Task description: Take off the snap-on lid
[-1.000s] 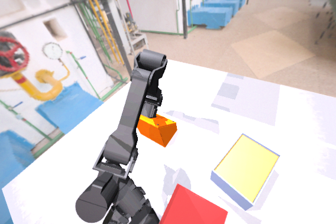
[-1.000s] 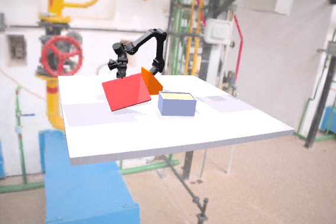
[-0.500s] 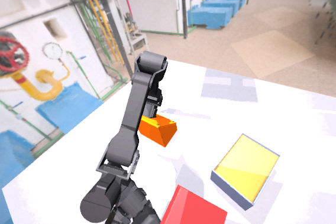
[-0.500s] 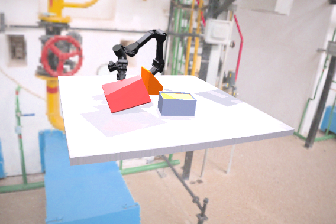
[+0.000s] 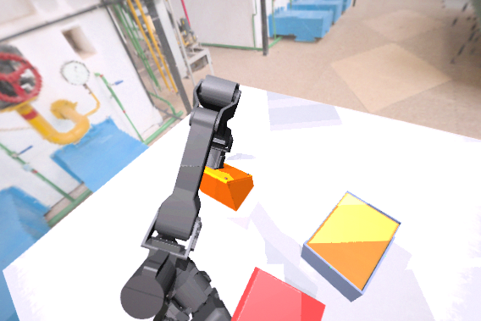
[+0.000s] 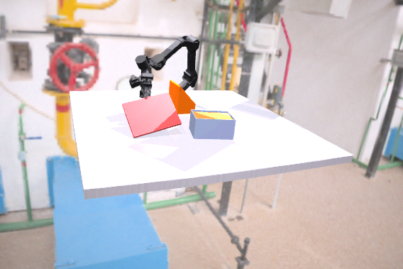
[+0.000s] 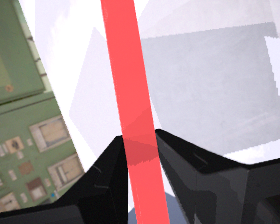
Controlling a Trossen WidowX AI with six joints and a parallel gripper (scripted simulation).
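My gripper tip is now 6 cm short of the red lid, 1 cm to the right of it and 5 cm above it. Round my gripper tip: storage box: 15 cm ahead, 31 cm to the left, 10 cm below.
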